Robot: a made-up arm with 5 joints.
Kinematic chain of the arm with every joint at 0, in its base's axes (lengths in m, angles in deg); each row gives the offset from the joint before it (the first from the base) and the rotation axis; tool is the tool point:
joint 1: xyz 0 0 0.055 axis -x
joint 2: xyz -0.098 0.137 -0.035 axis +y
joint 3: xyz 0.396 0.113 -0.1 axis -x
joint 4: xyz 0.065 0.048 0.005 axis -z
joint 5: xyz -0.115 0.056 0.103 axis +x
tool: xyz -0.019 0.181 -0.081
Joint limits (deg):
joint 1: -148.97..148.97
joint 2: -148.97..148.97
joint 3: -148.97..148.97
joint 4: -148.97..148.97
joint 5: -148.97..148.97
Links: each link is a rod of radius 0.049 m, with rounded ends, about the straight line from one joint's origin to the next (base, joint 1, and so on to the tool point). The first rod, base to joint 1, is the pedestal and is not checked.
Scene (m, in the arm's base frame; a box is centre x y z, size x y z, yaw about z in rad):
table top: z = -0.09
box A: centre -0.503 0.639 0.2 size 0.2 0.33 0.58 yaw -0
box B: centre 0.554 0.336 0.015 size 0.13 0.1 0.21 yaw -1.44
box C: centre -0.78 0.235 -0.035 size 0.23 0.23 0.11 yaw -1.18
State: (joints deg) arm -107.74 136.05 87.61 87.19 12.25
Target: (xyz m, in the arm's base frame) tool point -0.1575 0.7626 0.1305
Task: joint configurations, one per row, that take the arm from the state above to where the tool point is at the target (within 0.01 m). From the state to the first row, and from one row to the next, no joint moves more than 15 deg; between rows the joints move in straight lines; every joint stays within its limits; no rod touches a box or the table.
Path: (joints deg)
1: -112.48 123.14 89.11 77.00 6.00
2: -117.21 110.22 90.62 66.81 -0.24
3: -121.95 97.31 92.12 56.63 -6.49
4: -126.68 84.40 93.63 46.44 -12.73
5: -131.42 71.48 95.13 36.25 -18.98
6: -119.28 72.29 98.55 50.99 -19.16
7: -107.14 73.10 101.97 65.73 -19.34
8: -95.01 73.91 105.40 80.47 -19.52
9: -82.87 74.71 108.82 95.21 -19.70

